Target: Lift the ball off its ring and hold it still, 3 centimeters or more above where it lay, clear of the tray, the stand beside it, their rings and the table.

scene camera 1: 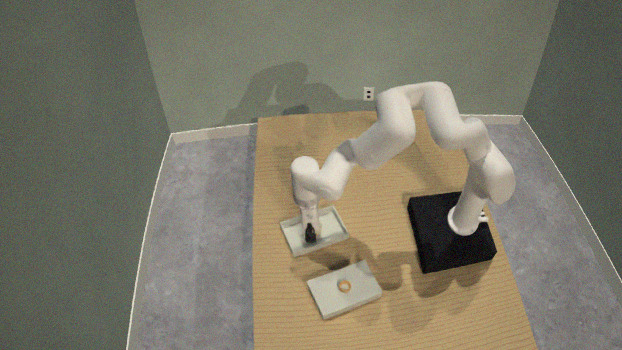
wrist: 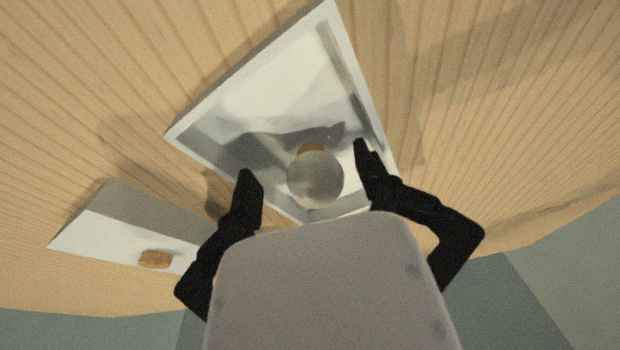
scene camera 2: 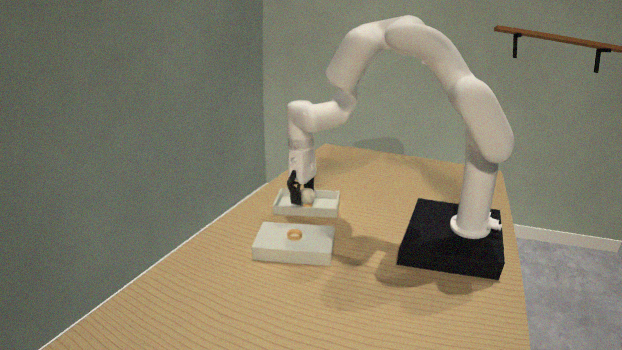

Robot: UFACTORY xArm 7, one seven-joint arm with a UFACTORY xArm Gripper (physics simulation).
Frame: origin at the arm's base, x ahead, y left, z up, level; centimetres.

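Seen in the pictures: gripper, fingertip midpoint: (scene camera 1: 310,229) (wrist: 303,165) (scene camera 2: 302,197); arm's base, link origin: (scene camera 1: 463,220) (scene camera 2: 470,226).
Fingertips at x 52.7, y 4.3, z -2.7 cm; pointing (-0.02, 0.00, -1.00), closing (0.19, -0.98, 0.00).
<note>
Pixels of each thing's top centre, then the offset from my fingertips to it. "*": a spot on its surface instead. Level surfaces: height alone.
- pale ball, top centre: (wrist: 319,203) (scene camera 2: 307,188) dx -1.2, dy -0.9, dz +3.1 cm
- small orange ring, surface spot: (wrist: 310,147) * dx +0.3, dy -0.8, dz -1.9 cm
- shallow pale tray, top centre: (wrist: 314,172) (scene camera 2: 307,198) (scene camera 1: 314,228) dx -1.2, dy -0.9, dz -0.1 cm
- wooden table, surface height: dz -2.9 cm
A pale ball (scene camera 2: 308,196) (wrist: 315,178) rests on a small orange ring (scene camera 2: 308,204) (wrist: 310,147) inside the shallow pale tray (scene camera 1: 337,241) (scene camera 2: 320,211) (wrist: 250,54). In scene camera 1 the gripper hides the ball. My gripper (wrist: 303,165) is open, pointing down, with its black fingers low over the tray. In the wrist view one finger stands on each side of the ball, with a gap on both sides. Beside the tray is the pale stand (scene camera 1: 332,300) (scene camera 2: 292,254) (wrist: 85,231), with an orange ring (scene camera 1: 344,286) (scene camera 2: 294,234) (wrist: 155,259) on top.
A wooden table (scene camera 1: 400,320) (scene camera 2: 200,300) carries the tray and the stand. The arm's black base block (scene camera 1: 434,250) (scene camera 2: 425,240) stands to the right of both in the scene views. The tray's raised walls surround the ball. A handrail (scene camera 2: 555,37) is on the wall.
</note>
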